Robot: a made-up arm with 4 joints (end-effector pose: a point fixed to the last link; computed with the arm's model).
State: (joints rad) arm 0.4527 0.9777 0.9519 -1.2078
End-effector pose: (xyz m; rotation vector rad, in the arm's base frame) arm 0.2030 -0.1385 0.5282 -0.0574 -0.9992 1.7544
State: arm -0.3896 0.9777 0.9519 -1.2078
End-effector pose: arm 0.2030 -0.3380 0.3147 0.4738 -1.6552 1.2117
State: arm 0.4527 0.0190 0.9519 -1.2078
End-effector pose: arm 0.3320 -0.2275 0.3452 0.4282 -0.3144 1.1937
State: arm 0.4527 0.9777 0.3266 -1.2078
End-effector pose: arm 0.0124 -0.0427 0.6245 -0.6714 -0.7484 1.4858
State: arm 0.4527 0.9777 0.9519 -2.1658
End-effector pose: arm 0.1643 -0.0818 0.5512 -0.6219 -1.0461 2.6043
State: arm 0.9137 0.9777 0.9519 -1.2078
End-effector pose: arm 0.2030 0.0225 0.5554 -0.3487 -0.5768 1.9527
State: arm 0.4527 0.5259 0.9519 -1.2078
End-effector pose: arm 0.2884 -0.1735 0.4563 0.1882 -0.6721 1.5062
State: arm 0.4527 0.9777 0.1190 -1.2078
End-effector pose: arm -0.0414 0.0135 0.6374 -0.8584 -0.6556 1.3755
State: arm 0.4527 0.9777 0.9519 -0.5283
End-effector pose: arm 0.1956 -0.1740 0.4903 0.2558 -0.8818 1.1295
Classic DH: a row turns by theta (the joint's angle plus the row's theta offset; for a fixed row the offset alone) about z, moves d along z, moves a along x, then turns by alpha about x. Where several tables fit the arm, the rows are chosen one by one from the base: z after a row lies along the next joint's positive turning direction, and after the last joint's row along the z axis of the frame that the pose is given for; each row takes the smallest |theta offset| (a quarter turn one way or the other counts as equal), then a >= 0, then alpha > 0; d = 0 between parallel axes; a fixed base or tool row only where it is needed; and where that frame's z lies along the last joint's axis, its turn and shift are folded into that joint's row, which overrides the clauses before.
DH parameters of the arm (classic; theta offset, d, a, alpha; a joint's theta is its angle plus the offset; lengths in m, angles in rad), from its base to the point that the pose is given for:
base (fixed): -1.5708 0.1987 0 1.5708
joint 1: 1.5708 -0.0718 0.0099 1.5708
joint 2: 0 -0.109 0.0643 1.5708
joint 3: 1.5708 0.2006 0.2065 -1.5708
joint 4: 0.3399 0 0.0786 3.1416
tool (fixed): 1.9107 0.2804 0 0

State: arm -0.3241 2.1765 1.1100 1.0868
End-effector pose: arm 0.0069 -0.2630 0.2310 1.6729 -1.3272 0.2677
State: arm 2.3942 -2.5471 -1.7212 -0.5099
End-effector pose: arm 0.0643 -0.5598 0.1720 0.0695 -2.8533 1.0337
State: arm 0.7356 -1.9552 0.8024 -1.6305
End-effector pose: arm 0.0564 -0.3753 0.1584 0.9568 0.8463 0.0242
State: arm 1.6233 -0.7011 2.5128 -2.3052
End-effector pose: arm 0.1088 -0.3737 0.1316 0.0331 -1.0020 1.4995
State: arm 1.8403 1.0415 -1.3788 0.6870
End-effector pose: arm -0.1720 0.2062 -0.2080 -2.0429 -2.3399 0.3706
